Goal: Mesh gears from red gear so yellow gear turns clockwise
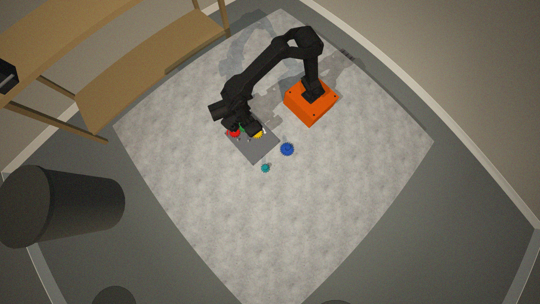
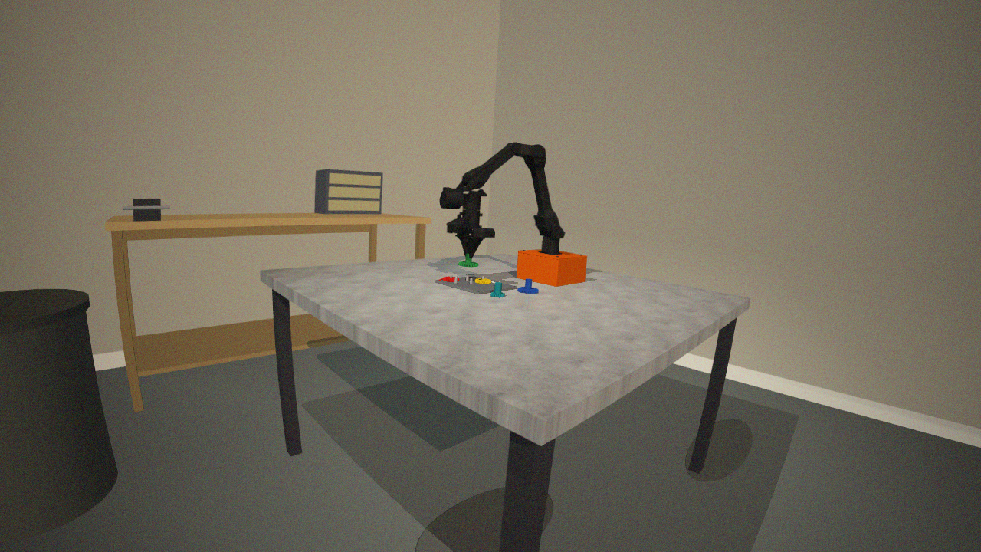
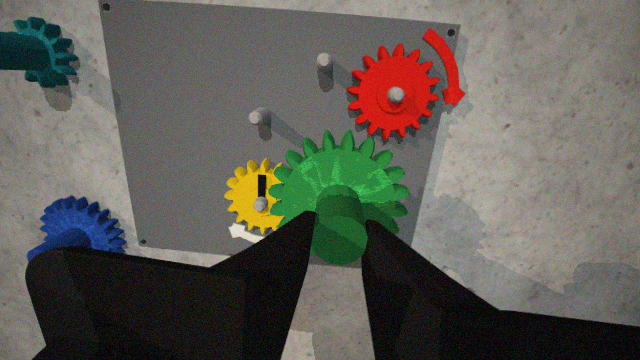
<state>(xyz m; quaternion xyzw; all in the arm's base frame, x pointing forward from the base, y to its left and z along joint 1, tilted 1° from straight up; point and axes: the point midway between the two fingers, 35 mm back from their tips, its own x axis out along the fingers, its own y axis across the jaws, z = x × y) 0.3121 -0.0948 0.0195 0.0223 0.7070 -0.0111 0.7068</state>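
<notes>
My gripper tip is now 1 cm above the green gear. From my gripper tip the other things lie so: teal gear (20 cm to the left, 7 cm below, 5 cm ahead); then red gear (7 cm below, 5 cm ahead, 3 cm to the right); then yellow gear (7 cm below, 5 cm to the left, 3 cm behind).
</notes>
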